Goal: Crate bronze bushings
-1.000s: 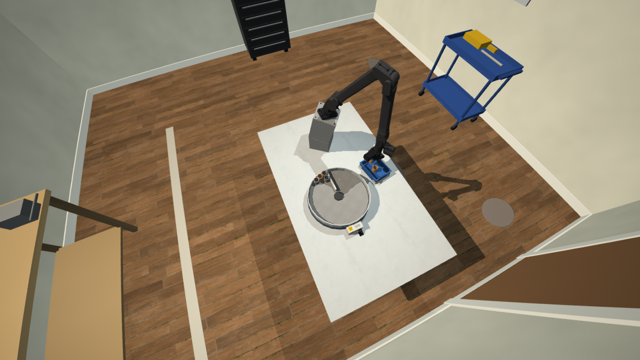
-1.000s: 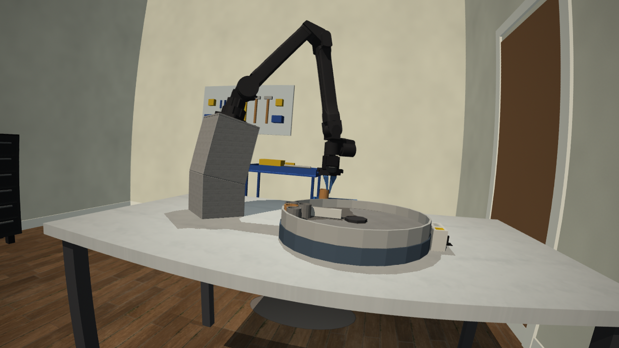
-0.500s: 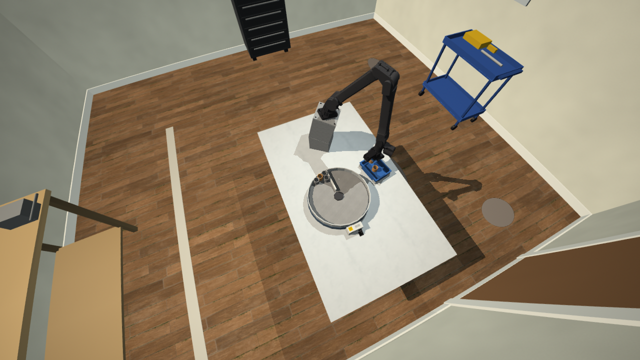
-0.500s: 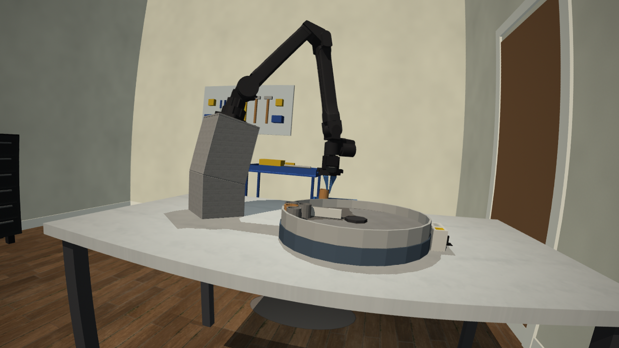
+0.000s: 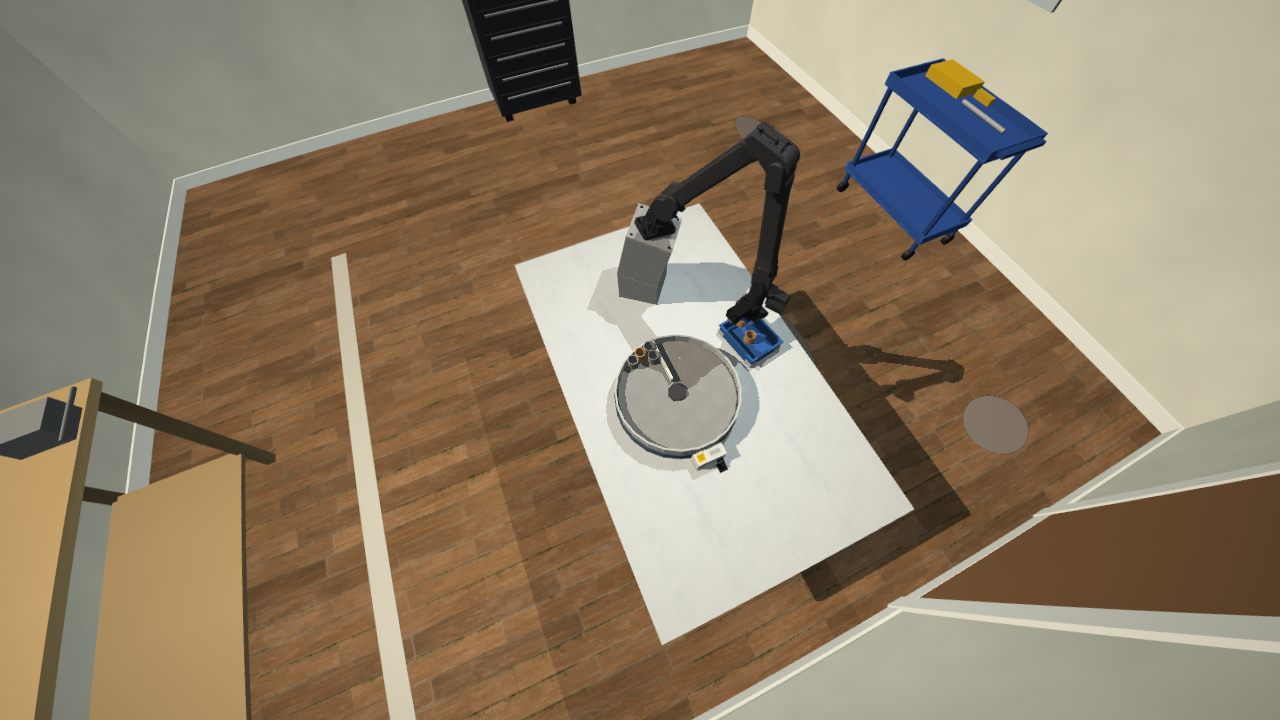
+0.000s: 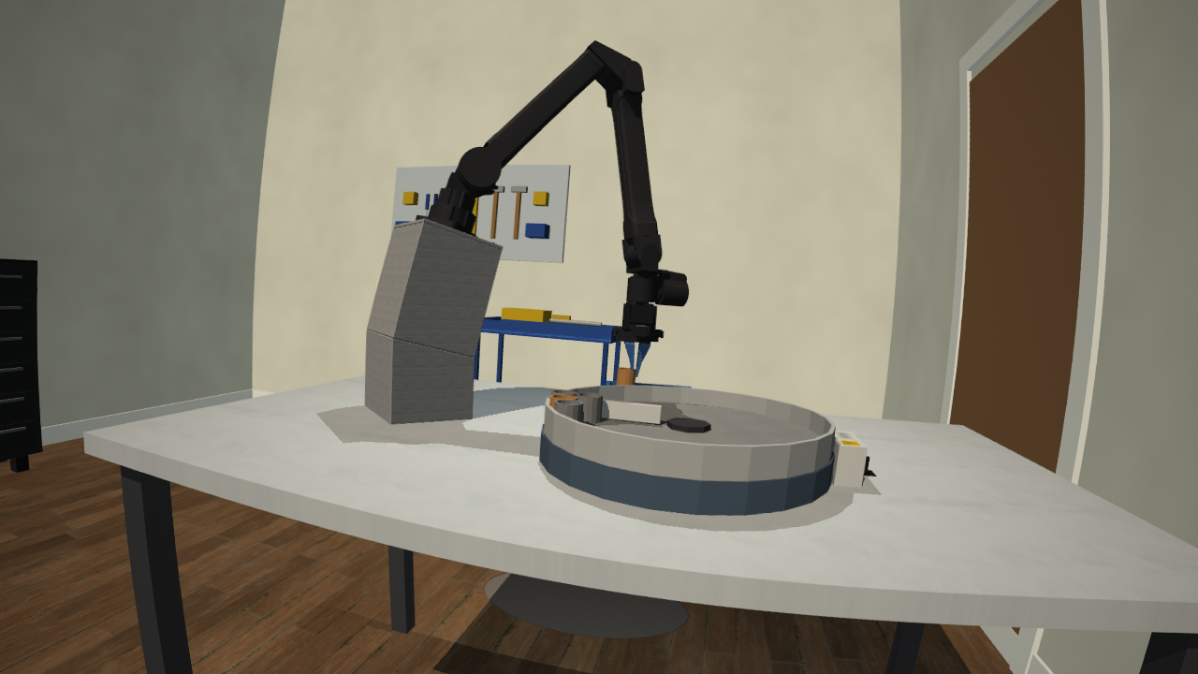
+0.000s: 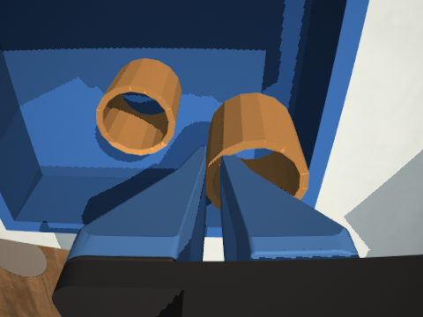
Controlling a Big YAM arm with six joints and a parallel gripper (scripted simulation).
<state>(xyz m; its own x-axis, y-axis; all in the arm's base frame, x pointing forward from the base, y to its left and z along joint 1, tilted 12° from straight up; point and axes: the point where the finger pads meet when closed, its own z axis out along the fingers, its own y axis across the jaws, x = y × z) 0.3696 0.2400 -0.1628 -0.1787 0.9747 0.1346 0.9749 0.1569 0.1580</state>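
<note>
Now: hand 6 cm above the blue crate, 3 cm short of it and 1 cm to the right of it. Round my hand: round grey turning table 35 cm to the right, 13 cm ahead, 3 cm below.
</note>
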